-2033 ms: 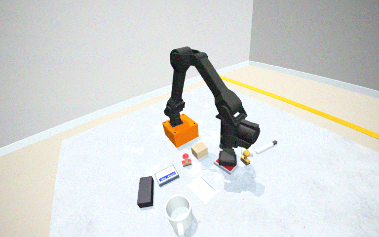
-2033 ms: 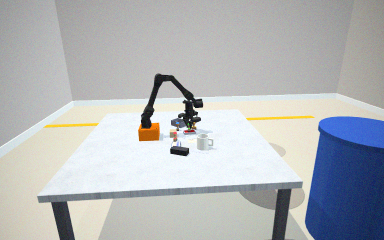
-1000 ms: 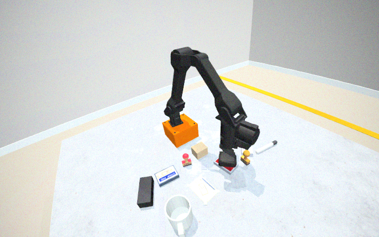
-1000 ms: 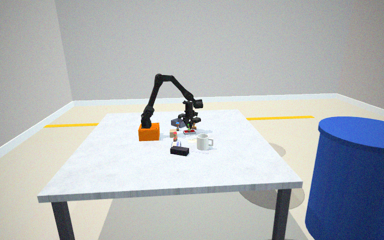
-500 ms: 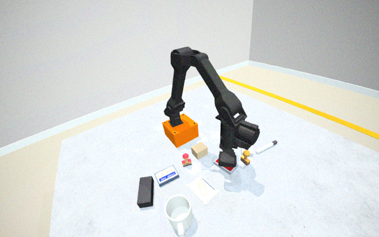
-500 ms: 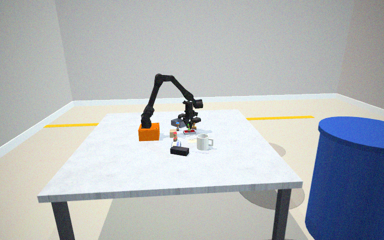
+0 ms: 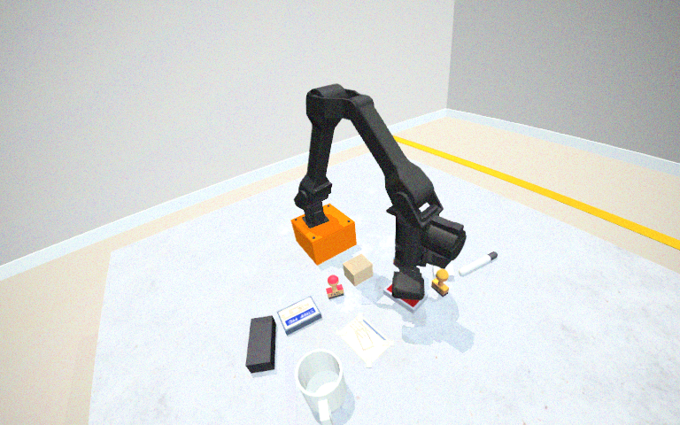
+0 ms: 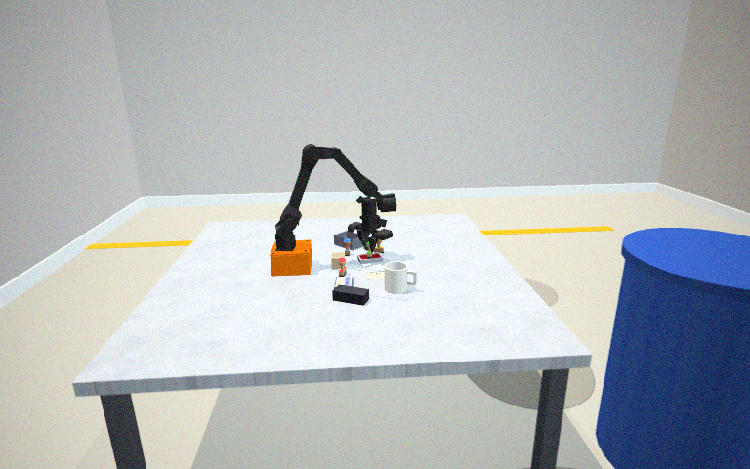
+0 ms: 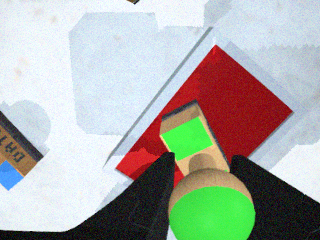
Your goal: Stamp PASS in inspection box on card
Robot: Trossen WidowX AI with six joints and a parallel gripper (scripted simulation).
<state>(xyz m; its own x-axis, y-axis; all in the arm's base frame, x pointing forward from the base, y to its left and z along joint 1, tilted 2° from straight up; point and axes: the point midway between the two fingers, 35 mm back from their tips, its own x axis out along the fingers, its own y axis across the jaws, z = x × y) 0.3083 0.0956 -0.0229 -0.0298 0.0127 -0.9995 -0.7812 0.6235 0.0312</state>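
The red ink pad lies 30 mm below my gripper tip. The rest, counted from my gripper tip: yellow-knobbed stamp (30 mm ahead, 80 mm to the left, 20 mm below); then blue-knobbed stamp (100 mm behind, 60 mm to the left, 20 mm below); then green-knobbed stamp (right at my gripper tip).
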